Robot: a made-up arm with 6 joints. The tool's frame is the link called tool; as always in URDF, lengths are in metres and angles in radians. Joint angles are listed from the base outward. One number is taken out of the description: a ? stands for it. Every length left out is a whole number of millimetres.
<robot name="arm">
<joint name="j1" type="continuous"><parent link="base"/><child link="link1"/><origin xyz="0.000 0.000 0.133" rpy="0.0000 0.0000 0.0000"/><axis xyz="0 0 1"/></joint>
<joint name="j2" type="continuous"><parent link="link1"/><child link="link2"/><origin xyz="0.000 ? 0.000" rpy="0.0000 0.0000 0.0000"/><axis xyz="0 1 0"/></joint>
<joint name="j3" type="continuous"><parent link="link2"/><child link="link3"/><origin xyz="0.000 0.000 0.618" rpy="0.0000 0.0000 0.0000"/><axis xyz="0 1 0"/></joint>
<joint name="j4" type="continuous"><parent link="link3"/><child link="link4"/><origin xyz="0.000 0.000 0.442" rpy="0.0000 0.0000 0.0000"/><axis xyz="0 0 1"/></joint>
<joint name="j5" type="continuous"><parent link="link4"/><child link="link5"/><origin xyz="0.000 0.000 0.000" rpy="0.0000 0.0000 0.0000"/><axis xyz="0 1 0"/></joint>
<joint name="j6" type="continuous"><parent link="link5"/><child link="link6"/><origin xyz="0.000 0.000 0.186" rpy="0.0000 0.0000 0.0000"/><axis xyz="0 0 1"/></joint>
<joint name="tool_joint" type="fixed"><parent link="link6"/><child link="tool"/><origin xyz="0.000 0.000 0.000" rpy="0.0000 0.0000 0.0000"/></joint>
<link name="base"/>
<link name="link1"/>
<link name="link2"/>
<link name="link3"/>
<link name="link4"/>
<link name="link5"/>
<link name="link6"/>
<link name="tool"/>
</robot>
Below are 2 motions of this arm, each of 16 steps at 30 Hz.
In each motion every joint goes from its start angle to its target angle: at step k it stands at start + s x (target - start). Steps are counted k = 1, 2, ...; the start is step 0. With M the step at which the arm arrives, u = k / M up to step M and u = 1 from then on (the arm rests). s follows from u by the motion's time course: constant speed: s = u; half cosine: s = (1 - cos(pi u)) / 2; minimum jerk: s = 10 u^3 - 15 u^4 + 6 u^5.
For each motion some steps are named. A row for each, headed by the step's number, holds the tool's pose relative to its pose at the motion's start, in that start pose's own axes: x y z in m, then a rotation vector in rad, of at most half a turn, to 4 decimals.
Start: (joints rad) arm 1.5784 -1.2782 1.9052 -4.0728 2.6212 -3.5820
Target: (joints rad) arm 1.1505 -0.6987 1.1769 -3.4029 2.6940 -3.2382
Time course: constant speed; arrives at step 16
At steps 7, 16:
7: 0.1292 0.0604 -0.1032 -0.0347 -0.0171 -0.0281
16: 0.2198 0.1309 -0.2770 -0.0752 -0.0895 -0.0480

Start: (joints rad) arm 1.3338 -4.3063 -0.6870 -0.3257 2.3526 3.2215
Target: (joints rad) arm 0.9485 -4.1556 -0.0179 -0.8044 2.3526 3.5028
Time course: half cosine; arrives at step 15
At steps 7, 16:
7: 0.0540 0.1202 0.1923 -0.2164 -0.3797 0.2870
16: 0.0231 0.2431 0.4281 -0.5450 -0.8078 0.4644

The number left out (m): 0.049
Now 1 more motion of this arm.
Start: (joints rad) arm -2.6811 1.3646 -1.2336 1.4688 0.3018 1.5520
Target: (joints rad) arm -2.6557 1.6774 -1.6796 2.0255 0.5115 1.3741
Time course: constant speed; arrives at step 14
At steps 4, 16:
4: 0.0198 -0.0297 -0.0505 0.0557 0.0927 0.0940
16: 0.0998 -0.0924 -0.1968 0.1884 0.3729 0.3071

